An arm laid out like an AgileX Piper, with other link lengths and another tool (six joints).
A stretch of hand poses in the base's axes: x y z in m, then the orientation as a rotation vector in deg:
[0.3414 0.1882 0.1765 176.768 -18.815 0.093]
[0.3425 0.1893 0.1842 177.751 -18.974 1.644]
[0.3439 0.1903 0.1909 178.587 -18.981 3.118]
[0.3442 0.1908 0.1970 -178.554 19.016 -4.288]
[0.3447 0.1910 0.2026 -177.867 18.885 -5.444]
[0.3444 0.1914 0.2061 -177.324 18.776 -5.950]
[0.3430 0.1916 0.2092 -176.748 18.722 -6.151]
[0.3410 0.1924 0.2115 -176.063 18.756 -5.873]
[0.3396 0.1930 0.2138 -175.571 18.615 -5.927]
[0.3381 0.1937 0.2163 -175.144 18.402 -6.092]
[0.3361 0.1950 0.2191 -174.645 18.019 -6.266]
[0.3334 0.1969 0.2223 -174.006 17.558 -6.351]
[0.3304 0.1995 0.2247 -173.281 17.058 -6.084]
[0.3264 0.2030 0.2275 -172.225 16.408 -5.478]
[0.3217 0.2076 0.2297 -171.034 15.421 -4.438]
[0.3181 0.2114 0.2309 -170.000 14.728 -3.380]
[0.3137 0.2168 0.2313 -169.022 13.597 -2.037]
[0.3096 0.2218 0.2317 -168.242 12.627 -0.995]
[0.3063 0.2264 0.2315 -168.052 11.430 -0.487]
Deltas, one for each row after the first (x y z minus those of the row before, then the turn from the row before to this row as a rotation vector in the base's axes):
[0.0011 0.0011 0.0077 0.891 -1.095 -0.015]
[0.0014 0.0010 0.0067 0.747 -1.020 0.070]
[0.0003 0.0005 0.0061 0.682 -0.823 -0.009]
[0.0005 0.0002 0.0056 0.581 -0.817 0.050]
[-0.0003 0.0004 0.0035 0.495 -0.390 0.046]
[-0.0014 0.0002 0.0031 0.553 -0.201 0.013]
[-0.0020 0.0008 0.0023 0.702 0.092 -0.042]
[-0.0014 0.0006 0.0023 0.492 -0.100 0.073]
[-0.0015 0.0007 0.0025 0.422 -0.165 0.120]
[-0.0020 0.0013 0.0028 0.505 -0.186 0.228]
[-0.0027 0.0019 0.0032 0.658 -0.149 0.278]
[-0.0030 0.0026 0.0024 0.780 0.067 0.314]
[-0.0040 0.0035 0.0028 1.149 0.245 0.417]
[-0.0047 0.0046 0.0022 1.340 0.504 0.659]
[-0.0036 0.0038 0.0012 1.158 0.557 0.477]
[-0.0044 0.0054 0.0004 1.143 0.733 0.793]
[-0.0041 0.0050 0.0004 0.903 0.568 0.682]
[-0.0033 0.0046 -0.0002 0.291 0.241 0.830]

